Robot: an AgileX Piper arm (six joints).
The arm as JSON. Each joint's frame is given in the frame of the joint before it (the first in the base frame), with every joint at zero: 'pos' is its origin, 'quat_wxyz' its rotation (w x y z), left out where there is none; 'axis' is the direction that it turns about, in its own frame. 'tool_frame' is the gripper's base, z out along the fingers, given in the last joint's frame.
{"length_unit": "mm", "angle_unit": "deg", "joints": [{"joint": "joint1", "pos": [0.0, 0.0, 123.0], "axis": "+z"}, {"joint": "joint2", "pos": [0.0, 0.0, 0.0], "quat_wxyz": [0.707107, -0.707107, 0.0, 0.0], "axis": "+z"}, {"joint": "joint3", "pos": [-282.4, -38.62, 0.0], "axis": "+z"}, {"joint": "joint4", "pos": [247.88, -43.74, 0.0], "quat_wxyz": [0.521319, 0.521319, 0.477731, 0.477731], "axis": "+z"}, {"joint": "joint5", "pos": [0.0, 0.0, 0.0], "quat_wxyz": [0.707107, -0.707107, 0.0, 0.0], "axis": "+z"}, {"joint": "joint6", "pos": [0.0, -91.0, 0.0], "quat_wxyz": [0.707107, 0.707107, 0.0, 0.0], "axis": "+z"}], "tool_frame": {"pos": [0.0, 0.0, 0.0]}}
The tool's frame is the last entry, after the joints.
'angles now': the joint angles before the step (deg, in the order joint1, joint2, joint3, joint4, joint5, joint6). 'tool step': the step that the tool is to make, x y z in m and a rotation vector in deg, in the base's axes. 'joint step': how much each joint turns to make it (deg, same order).
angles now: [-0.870 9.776 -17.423 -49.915 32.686 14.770]
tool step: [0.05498 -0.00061 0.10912 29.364 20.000 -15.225]
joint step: [0.000 32.208 -37.827 23.353 34.014 2.091]
